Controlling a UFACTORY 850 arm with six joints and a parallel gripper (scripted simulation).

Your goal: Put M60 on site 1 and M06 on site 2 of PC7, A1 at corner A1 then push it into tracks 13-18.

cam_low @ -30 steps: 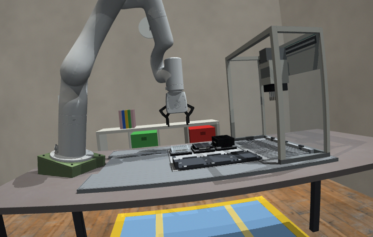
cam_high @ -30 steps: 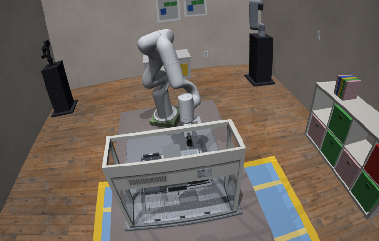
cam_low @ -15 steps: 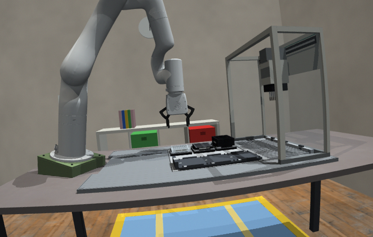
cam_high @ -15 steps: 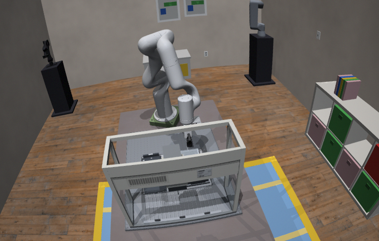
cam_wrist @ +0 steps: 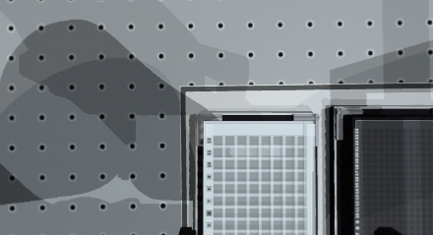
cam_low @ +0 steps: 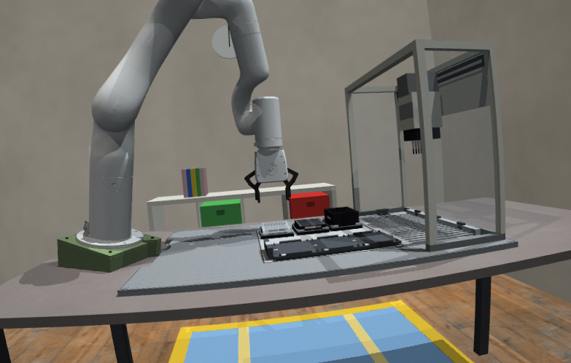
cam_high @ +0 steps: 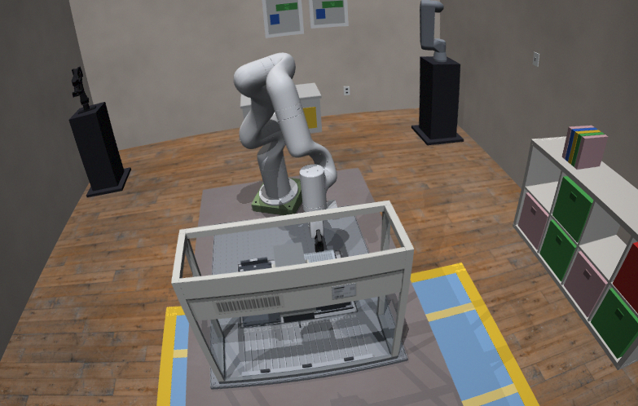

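Now: the 96-well plate M06 9 cm below my hand. From my hand the other things lie so: nest S2: 11 cm below, 11 cm ahead; nest S1: 11 cm below; carrier PC7: 26 cm to the right, 11 cm ahead, 10 cm below.
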